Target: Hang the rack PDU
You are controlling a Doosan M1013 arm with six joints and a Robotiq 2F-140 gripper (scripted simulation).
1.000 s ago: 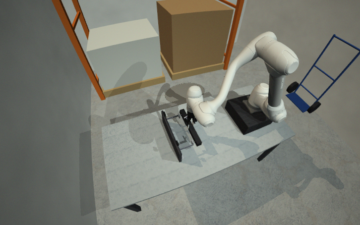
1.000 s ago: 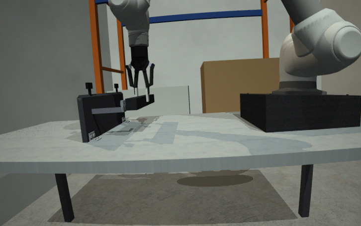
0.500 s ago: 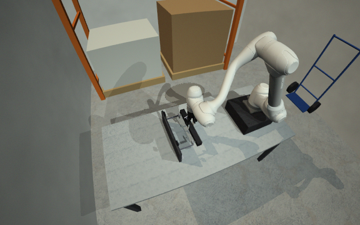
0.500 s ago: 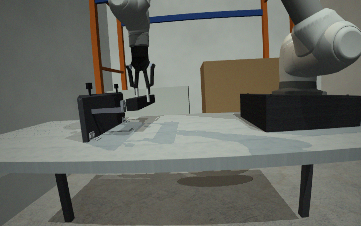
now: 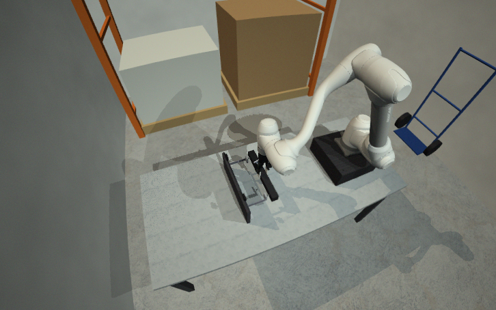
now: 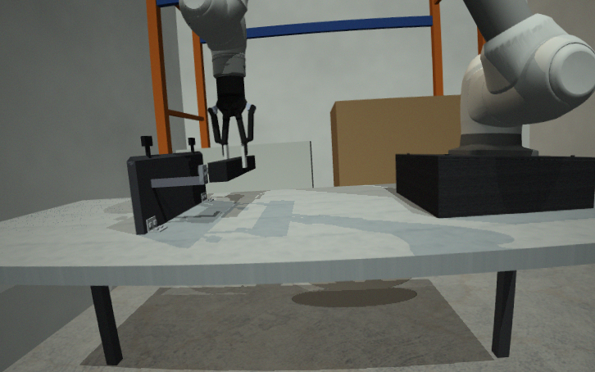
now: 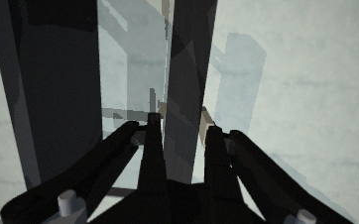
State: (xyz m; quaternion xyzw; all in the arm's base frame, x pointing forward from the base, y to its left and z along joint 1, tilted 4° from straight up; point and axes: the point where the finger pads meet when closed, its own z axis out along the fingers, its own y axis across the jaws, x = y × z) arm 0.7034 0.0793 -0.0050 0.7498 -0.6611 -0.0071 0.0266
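The rack PDU is 30 mm below my hand and 20 mm ahead of it. Round my hand: mounting board: 180 mm ahead, 70 mm below, 20 mm to the left.
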